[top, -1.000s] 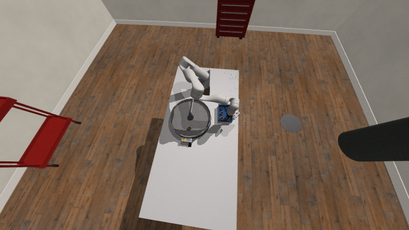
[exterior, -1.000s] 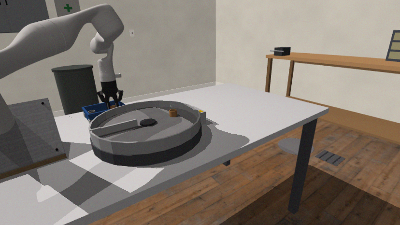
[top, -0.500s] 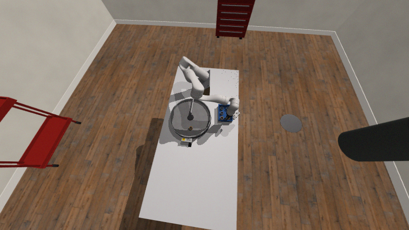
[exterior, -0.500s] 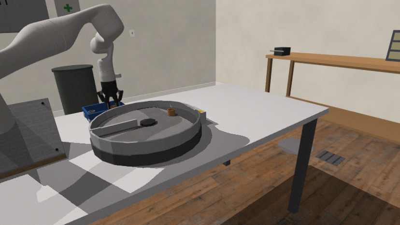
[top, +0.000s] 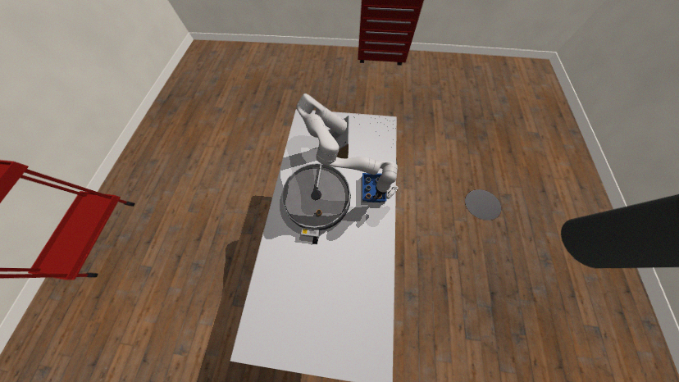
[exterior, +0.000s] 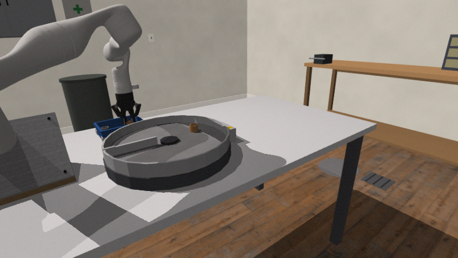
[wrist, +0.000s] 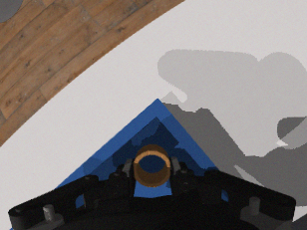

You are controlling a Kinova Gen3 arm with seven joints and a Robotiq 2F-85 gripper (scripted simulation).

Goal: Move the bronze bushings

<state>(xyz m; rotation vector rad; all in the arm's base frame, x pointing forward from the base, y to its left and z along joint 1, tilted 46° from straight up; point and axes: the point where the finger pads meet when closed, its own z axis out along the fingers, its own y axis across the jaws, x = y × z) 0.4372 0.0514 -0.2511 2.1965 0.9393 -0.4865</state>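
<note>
Right now the blue crate is 5 cm behind my hand, 3 cm to the right of it and 1 cm below it. Also, from my hand: grey turntable (1 cm behind, 39 cm to the right, 2 cm above).
</note>
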